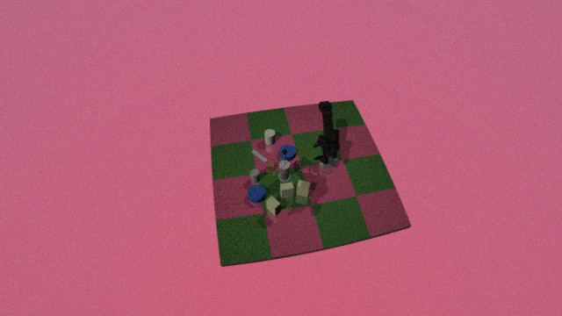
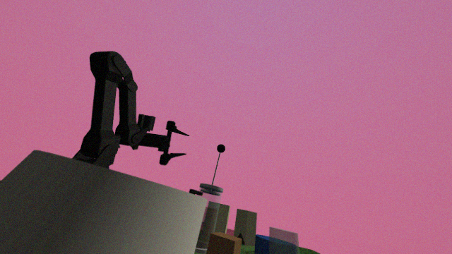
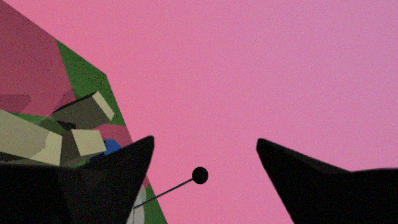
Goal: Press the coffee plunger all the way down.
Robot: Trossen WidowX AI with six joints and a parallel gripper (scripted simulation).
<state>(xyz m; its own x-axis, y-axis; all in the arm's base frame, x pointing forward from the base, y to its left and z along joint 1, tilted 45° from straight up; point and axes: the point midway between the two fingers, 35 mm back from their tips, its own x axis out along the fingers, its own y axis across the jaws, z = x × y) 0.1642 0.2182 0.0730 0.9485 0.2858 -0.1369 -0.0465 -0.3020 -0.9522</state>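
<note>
Now: the coffee press 15 cm ahead of my gripper tip, 10 cm to the right of it and 17 cm below it. Round my gripper tip: pale cylinder (17 cm ahead, 44 cm to the right, 26 cm below); flat grey bar (29 cm ahead, 32 cm to the right, 30 cm below).
</note>
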